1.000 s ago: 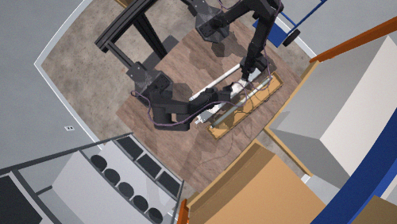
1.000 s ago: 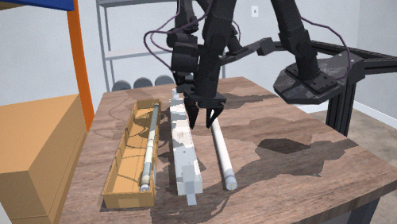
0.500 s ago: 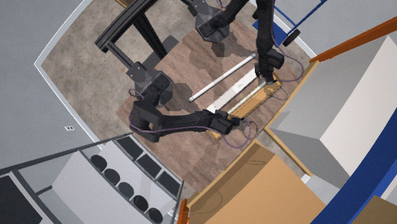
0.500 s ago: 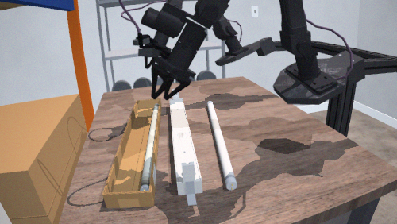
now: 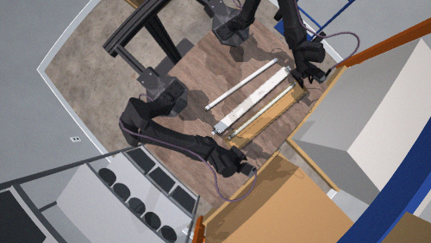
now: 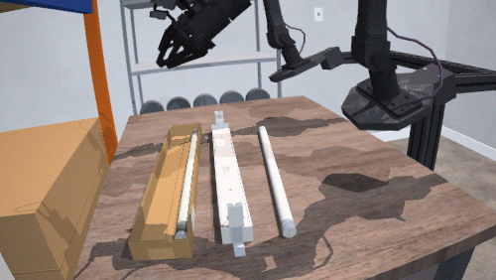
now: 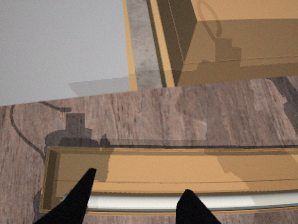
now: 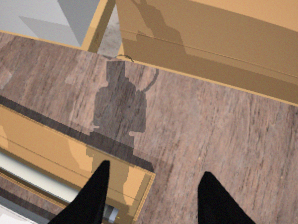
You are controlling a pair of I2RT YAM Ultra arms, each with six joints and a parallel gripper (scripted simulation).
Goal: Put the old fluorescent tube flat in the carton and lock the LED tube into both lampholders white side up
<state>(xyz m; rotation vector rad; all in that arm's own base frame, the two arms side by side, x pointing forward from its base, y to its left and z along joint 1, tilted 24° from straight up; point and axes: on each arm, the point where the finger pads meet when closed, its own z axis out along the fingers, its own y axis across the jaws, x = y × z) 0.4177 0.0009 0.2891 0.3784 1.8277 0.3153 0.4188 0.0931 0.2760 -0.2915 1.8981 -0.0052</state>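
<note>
My right gripper is now 370 mm to the right of the LED tube, 310 mm above it and 250 mm past it. Round my right hand: old fluorescent tube (320 mm to the left, 310 mm below, 40 mm behind); then carton (320 mm to the left, 300 mm below); then grey light fixture (330 mm to the left, 270 mm below, 130 mm behind).
Right now the LED tube is 250 mm behind my left hand, 120 mm to the right of it and 320 mm below it. Round my left hand: old fluorescent tube 30 mm behind, 160 mm to the right, 310 mm below; carton 170 mm to the right, 310 mm below; grey light fixture 130 mm behind, 150 mm to the right, 270 mm below.
</note>
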